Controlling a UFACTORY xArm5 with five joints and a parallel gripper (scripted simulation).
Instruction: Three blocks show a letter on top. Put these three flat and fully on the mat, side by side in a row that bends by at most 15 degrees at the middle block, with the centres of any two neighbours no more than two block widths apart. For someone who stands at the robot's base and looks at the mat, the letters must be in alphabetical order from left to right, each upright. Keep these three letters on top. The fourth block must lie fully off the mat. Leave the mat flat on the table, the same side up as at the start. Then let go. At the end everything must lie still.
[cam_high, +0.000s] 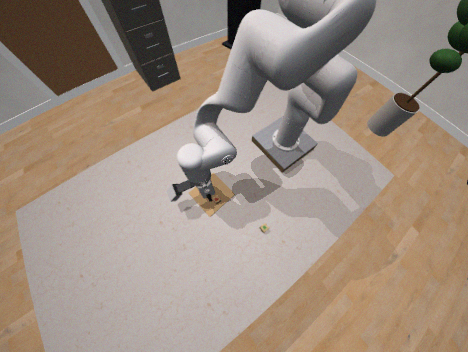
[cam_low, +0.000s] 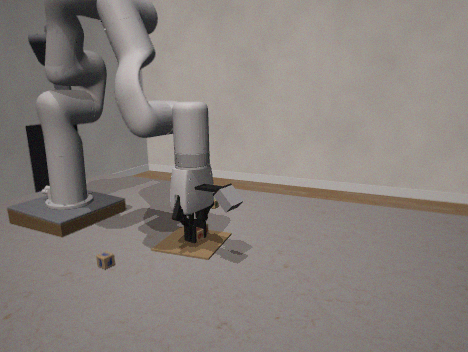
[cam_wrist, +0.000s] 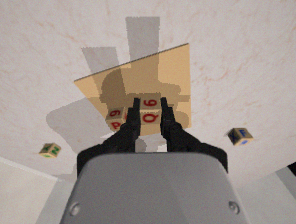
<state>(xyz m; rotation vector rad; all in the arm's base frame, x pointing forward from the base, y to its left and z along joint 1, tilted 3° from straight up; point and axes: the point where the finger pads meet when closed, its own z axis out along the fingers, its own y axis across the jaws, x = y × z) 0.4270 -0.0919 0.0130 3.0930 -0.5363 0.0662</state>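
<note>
My gripper is now 30 mm above the tan mat, 10 mm to the right of it and 10 mm past it. From my hand the other things lie so: blue-lettered block (140 mm to the right, 140 mm behind, 20 mm below).
</note>
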